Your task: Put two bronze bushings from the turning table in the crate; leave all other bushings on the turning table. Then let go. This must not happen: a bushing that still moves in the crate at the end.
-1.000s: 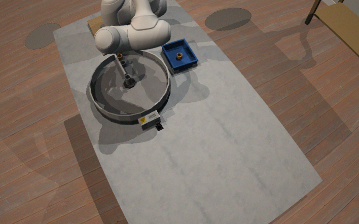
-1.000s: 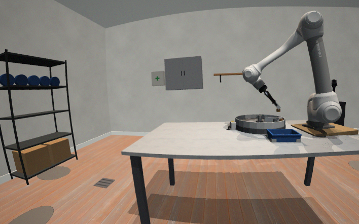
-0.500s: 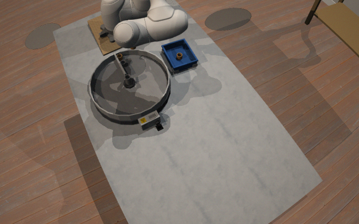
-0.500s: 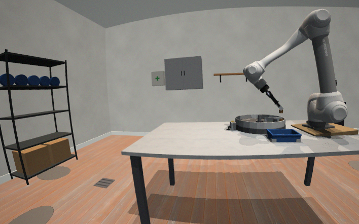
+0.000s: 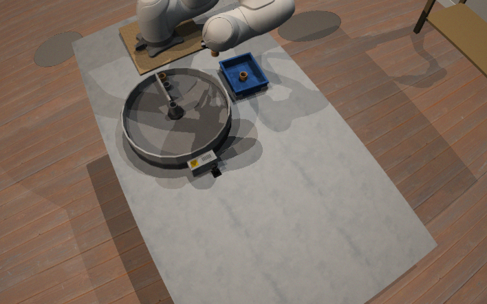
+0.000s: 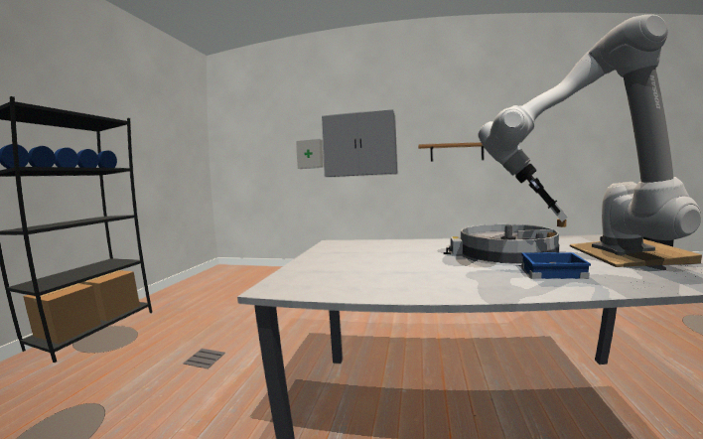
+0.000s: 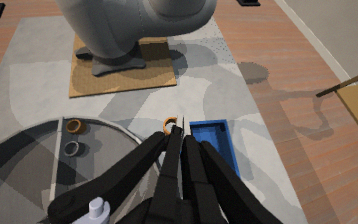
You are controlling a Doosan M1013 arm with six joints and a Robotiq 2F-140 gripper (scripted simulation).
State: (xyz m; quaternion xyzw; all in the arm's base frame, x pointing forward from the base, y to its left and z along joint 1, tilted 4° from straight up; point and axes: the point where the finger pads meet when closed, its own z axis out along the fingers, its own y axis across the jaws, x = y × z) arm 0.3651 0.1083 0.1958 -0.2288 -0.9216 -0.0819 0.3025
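Now: hand 17 cm above the blue crate, 8 cm to the right of it and 6 cm short of it. Round my hand: round grey turning table (26 cm to the right, 14 cm below, 8 cm ahead).
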